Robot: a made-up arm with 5 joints. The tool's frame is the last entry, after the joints.
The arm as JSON. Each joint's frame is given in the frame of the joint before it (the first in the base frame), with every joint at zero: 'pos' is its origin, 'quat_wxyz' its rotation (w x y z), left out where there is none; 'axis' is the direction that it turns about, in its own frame. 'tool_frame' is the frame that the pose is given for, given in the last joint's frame.
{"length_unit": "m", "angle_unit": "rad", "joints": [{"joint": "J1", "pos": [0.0, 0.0, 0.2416], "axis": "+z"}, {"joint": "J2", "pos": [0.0, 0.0, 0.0], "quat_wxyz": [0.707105, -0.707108, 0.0, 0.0], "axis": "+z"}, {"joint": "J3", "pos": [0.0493, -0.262, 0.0], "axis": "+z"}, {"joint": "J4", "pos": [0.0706, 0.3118, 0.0], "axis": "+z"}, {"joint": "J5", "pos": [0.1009, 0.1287, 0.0], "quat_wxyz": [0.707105, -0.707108, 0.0, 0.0], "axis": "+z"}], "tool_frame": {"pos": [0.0, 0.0, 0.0]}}
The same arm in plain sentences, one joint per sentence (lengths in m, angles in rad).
The arm has five revolute joints in a row. What follows holds with every joint at zero, and every direction is one of the base frame's.
Joint 1 lies 0.2416 m along +z from the base frame's origin and rotates about +z.
Joint 2 lies at the same point as joint 1 and rotates about +y.
Joint 3 lies 0.0493 m along +x and 0.262 m along +z from joint 2 and rotates about +y.
Joint 4 lies 0.0706 m along +x and 0.3118 m along -z from joint 3 and rotates about +y.
Joint 5 lies 0.1009 m along +x and 0.1287 m along -z from joint 4 and rotates about -z.
The tool frame, which is the frame that the pose is given for, lies at the same point as joint 5; its axes are the base frame's turned by roll 3.1416, pitch 0 and yaw 0 rad (as in URDF: about the fixed x, then y, then z).

